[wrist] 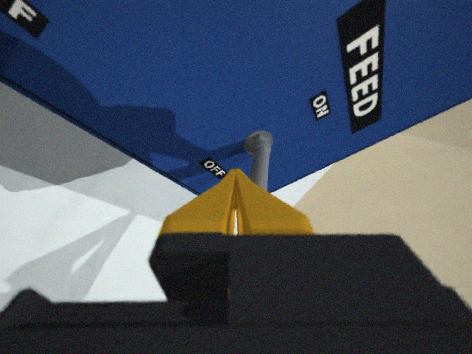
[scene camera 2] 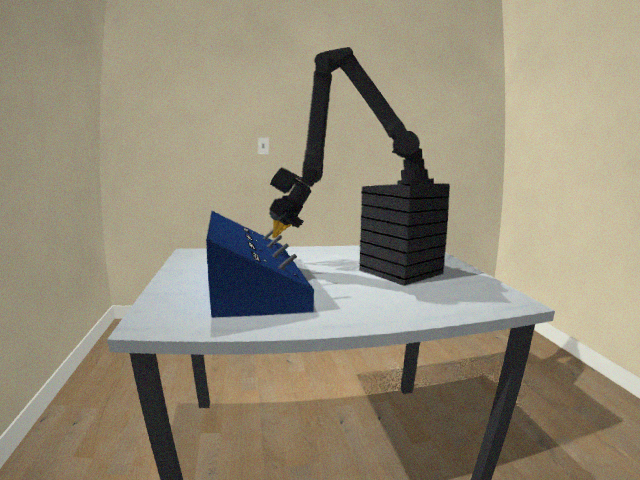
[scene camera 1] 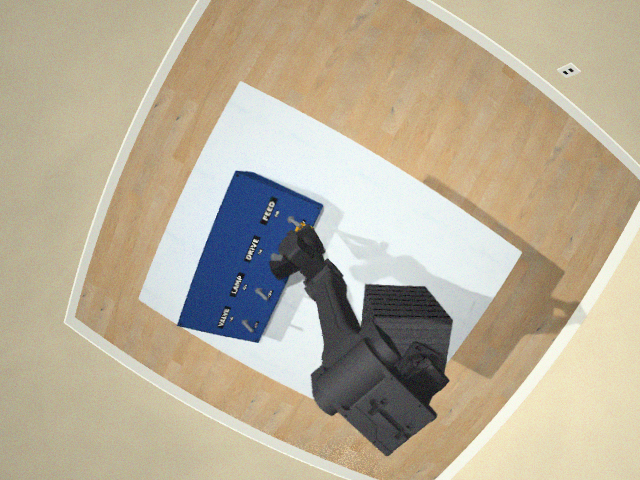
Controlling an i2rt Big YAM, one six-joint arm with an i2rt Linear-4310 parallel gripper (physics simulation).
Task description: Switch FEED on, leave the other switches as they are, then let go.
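Pixels of known places: gripper, fingertip midpoint: [wrist: 235, 176] [scene camera 2: 273, 237] [scene camera 1: 300, 223]; arm's base at its link origin: [scene camera 2: 415, 184] [scene camera 1: 414, 365].
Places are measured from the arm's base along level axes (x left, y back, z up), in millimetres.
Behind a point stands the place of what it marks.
Note:
The blue switch panel [scene camera 1: 211, 258] @[x 57, y -606, z -120 mm] [scene camera 2: 258, 294] @[x 296, y -499, z -240 mm] [wrist: 250, 60] @[x -86, y -483, z -190 mm] slopes down toward the arm. The grey FEED lever [scene camera 1: 293, 221] @[x -140, y -458, z -180 mm] [scene camera 2: 268, 235] @[x -133, y -457, z -186 mm] [wrist: 260, 162] @[x -134, y -455, z -181 mm] leans toward its OFF label [wrist: 214, 167] @[x -139, y -433, z -218 mm], away from the ON label [wrist: 320, 105] @[x -133, y -508, z -178 mm]; its free end is partly hidden behind the fingers in the wrist view. My gripper [scene camera 1: 301, 226] @[x -140, y -439, z -195 mm] [scene camera 2: 276, 235] @[x -140, y -439, z -195 mm] [wrist: 235, 176] @[x -140, y -439, z -195 mm] is shut and empty, its yellow tips close beside the FEED lever on the OFF side; contact is unclear. The LAMP lever [scene camera 1: 262, 293] @[x 95, y -434, z -180 mm] [scene camera 2: 279, 250] @[x 105, y -436, z -181 mm] and VALVE lever [scene camera 1: 248, 325] @[x 214, y -424, z -180 mm] [scene camera 2: 287, 261] @[x 225, y -424, z -181 mm] lean the same way.
The DRIVE lever [scene camera 2: 274, 241] @[x -15, y -443, z -181 mm] stands next to FEED, close to the gripper, and is hidden by the arm in the overhead view. The white table [scene camera 1: 248, 124] @[x -319, y -743, z -294 mm] [scene camera 2: 413, 315] @[x 348, y -131, z -295 mm] carries the panel and the dark ribbed arm base [scene camera 1: 408, 304] @[x -109, y -66, z -119 mm] [scene camera 2: 403, 232] @[x 107, y -77, z -135 mm].

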